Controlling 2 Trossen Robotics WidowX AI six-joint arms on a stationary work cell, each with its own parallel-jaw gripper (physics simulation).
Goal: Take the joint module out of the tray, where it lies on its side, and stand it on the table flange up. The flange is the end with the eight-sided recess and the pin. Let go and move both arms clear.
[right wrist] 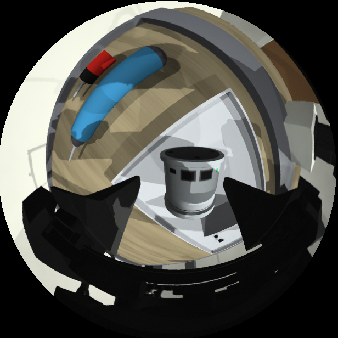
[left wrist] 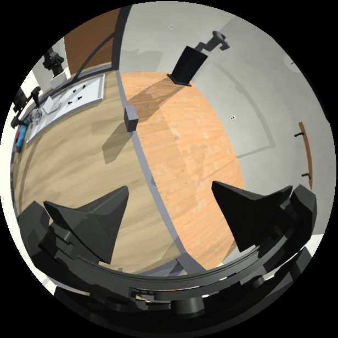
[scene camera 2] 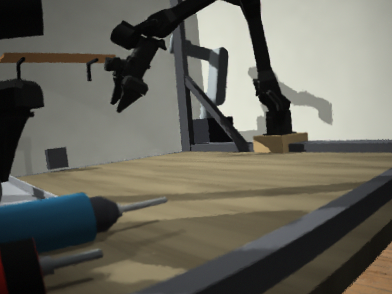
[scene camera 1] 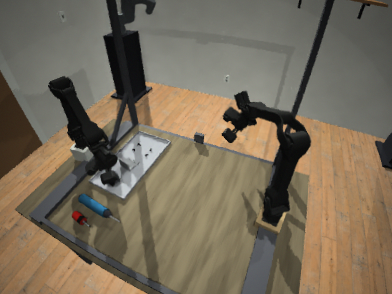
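Seen in the pictures: left gripper, fingertip midpoint: point(scene camera 2: 114, 108) point(scene camera 1: 232, 130); left arm's base, link origin: point(scene camera 2: 280, 134) point(scene camera 1: 271, 217); right arm's base, link origin: point(scene camera 1: 82, 144).
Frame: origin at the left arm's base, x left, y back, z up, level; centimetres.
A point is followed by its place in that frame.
Observation:
The joint module point(left wrist: 36, 116) point(right wrist: 192, 185) is a light grey cylinder with small dark side windows. It lies on its side in the white tray point(scene camera 1: 159, 141) @(x -15.9, y -68.8, z -3.7 cm) point(left wrist: 92, 97) point(right wrist: 210, 117); its dark end points up the right wrist picture. The eight-sided recess and pin cannot be made out. In scene camera 1 the right gripper hides the module. My right gripper point(right wrist: 183, 180) is open and low over the module, which shows between and beyond its fingertips. My left gripper point(scene camera 1: 231, 127) @(x -29.3, y -31.9, z 10.6 cm) point(scene camera 2: 116, 106) @(x -29.3, y -31.9, z 10.6 cm) point(left wrist: 170, 188) is open and empty, high above the table, far from the tray.
A grey bracket point(scene camera 1: 131, 165) @(x 6.7, y -68.9, z -2.5 cm) point(right wrist: 225, 219) and small black parts lie in the tray. A blue tool point(scene camera 1: 94, 205) @(x 33.6, y -65.0, z -0.1 cm) point(scene camera 2: 50, 220) @(x 35.1, y -62.8, z -1.3 cm) point(right wrist: 117, 87) and a red one point(scene camera 1: 79, 217) @(x 41.1, y -66.5, z -0.7 cm) point(right wrist: 100, 65) lie near the tray. A grey block point(scene camera 1: 199, 137) @(x -26.6, y -49.0, z 0.3 cm) point(scene camera 2: 56, 158) @(x -26.3, y -50.0, z -0.9 cm) point(left wrist: 131, 119) stands at the table's far edge.

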